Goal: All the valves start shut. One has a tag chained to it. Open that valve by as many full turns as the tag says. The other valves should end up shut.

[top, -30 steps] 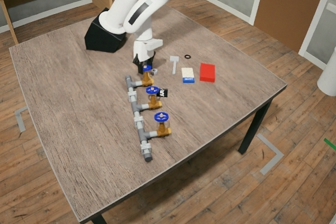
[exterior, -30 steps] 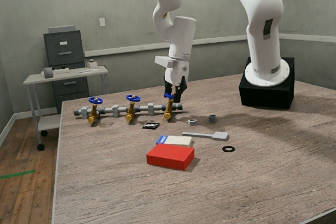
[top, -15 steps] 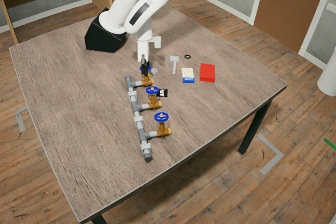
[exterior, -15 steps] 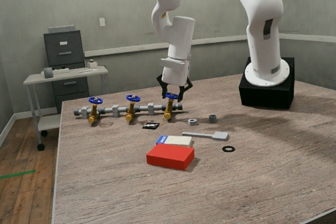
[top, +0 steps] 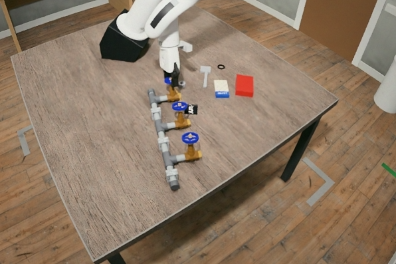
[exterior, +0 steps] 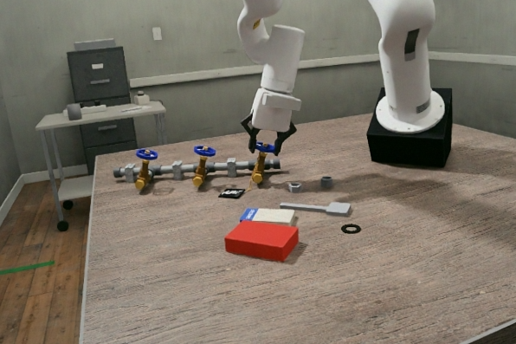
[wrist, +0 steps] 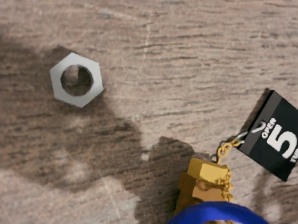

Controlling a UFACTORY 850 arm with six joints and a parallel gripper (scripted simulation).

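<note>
The grey hex nut is 90 mm to the left of my hand, 90 mm below it and 50 mm behind it. The rest, counted from my hand: grey cap: 130 mm behind, 100 mm below, 90 mm to the left; then grey t-shaped tool: 230 mm to the left, 100 mm below, 50 mm behind; then black tag: 100 mm below, 100 mm ahead, 40 mm to the left.
</note>
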